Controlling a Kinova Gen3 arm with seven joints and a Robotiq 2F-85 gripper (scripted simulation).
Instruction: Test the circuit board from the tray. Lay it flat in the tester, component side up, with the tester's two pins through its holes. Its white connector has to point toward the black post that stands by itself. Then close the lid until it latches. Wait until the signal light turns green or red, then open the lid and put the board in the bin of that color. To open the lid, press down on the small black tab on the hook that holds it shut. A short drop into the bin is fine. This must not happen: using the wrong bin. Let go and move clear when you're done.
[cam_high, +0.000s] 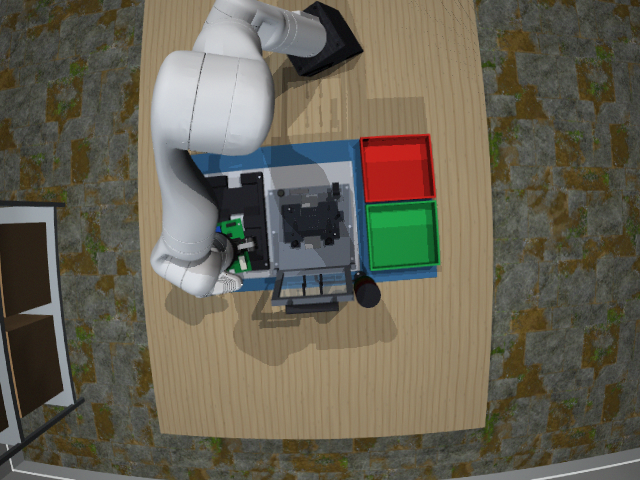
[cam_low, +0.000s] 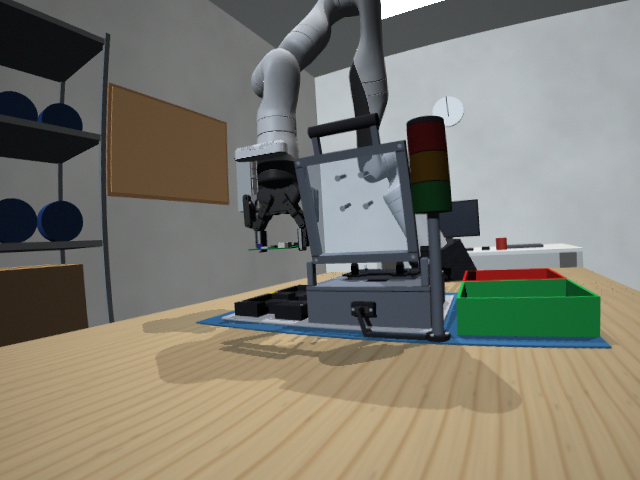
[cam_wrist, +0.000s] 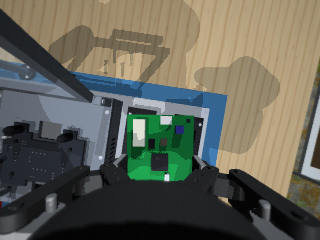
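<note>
Now: hand right at the green circuit board. Also, from my hand: black hook: 230 mm to the left, 110 mm behind, 30 mm below; then clear lid: 170 mm to the left, 80 mm ahead, 60 mm above; then green bin: 370 mm to the left, 110 mm below.
</note>
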